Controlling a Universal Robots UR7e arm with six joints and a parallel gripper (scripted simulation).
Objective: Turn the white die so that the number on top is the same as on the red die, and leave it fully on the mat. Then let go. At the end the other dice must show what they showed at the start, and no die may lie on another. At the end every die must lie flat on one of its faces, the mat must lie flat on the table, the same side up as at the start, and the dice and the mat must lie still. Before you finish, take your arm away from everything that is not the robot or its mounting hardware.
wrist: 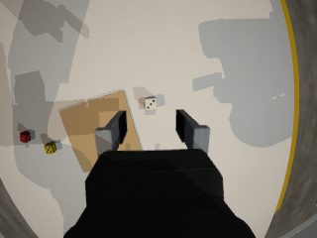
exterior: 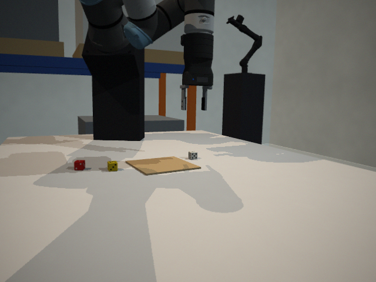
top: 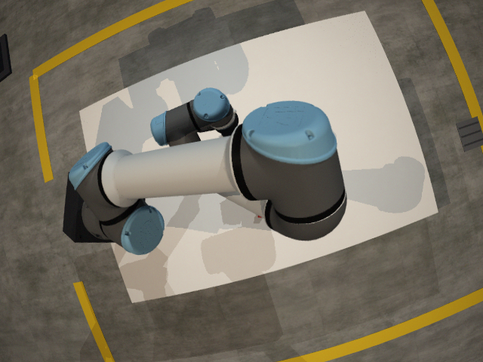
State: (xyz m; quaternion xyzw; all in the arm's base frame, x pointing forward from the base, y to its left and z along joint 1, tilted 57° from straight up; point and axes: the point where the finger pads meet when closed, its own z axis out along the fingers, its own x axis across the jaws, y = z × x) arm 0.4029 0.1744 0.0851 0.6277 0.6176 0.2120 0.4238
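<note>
The white die is 14 cm below my hand. The rest, counted from my hand: yellow die: 23 cm to the right, 14 cm below, 3 cm ahead; then red die: 30 cm to the right, 14 cm below, 1 cm behind; then tan mat: 15 cm below, 11 cm to the right, 4 cm ahead.
</note>
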